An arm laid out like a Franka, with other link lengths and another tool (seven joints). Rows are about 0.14 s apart.
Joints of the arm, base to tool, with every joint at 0 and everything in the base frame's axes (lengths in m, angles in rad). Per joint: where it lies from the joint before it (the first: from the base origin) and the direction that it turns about. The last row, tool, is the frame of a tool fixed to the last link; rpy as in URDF.
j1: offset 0 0 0.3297 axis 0 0 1
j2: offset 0 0 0 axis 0 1 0
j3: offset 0 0 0.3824 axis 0 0 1
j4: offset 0.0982 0 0 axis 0 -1 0
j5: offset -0.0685 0 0.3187 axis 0 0 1
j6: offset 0 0 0 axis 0 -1 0
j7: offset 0.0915 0 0 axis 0 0 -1
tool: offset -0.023 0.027 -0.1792 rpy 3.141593 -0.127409 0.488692
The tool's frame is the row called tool.
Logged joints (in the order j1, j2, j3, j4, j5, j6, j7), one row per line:
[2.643, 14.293, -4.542, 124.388, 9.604, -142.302, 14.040]
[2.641, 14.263, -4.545, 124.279, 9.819, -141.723, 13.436]
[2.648, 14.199, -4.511, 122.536, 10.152, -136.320, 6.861]
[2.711, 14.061, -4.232, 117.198, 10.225, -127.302, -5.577]
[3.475, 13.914, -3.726, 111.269, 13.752, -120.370, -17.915]
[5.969, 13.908, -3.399, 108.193, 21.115, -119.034, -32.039]
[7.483, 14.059, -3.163, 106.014, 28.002, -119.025, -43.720]
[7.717, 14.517, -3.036, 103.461, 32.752, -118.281, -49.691]
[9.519, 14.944, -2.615, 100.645, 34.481, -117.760, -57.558]
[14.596, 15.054, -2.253, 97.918, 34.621, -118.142, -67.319]
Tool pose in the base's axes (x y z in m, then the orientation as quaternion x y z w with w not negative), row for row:
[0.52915, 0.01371, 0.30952, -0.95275, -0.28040, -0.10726, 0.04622]
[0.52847, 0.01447, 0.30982, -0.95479, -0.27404, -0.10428, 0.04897]
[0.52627, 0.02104, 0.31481, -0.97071, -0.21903, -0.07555, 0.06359]
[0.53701, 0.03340, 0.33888, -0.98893, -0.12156, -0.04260, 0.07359]
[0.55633, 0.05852, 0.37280, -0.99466, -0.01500, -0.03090, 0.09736]
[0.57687, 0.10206, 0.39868, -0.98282, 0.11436, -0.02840, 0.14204]
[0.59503, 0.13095, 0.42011, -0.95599, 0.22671, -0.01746, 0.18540]
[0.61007, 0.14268, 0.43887, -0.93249, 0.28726, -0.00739, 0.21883]
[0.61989, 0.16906, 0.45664, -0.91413, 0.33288, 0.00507, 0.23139]
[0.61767, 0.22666, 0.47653, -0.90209, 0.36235, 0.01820, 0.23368]
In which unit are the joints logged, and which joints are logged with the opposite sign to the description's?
The joints are logged in degrees. Opposite sign: j4, j6, j7.
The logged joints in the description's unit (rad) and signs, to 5 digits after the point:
[0.04613, 0.24946, -0.07927, -2.17098, 0.16762, 2.48364, -0.24504]
[0.04609, 0.24894, -0.07933, -2.16908, 0.17137, 2.47353, -0.23450]
[0.04622, 0.24782, -0.07873, -2.13866, 0.17719, 2.37923, -0.11975]
[0.04732, 0.24541, -0.07386, -2.04549, 0.17846, 2.22184, 0.09734]
[0.06065, 0.24285, -0.06503, -1.94201, 0.24002, 2.10085, 0.31268]
[0.10418, 0.24274, -0.05932, -1.88832, 0.36853, 2.07754, 0.55919]
[0.13060, 0.24538, -0.05520, -1.85029, 0.48873, 2.07738, 0.76306]
[0.13469, 0.25337, -0.05299, -1.80574, 0.57163, 2.06439, 0.86727]
[0.16614, 0.26082, -0.04564, -1.75659, 0.60181, 2.05530, 1.00458]
[0.25475, 0.26274, -0.03932, -1.70899, 0.60425, 2.06197, 1.17494]

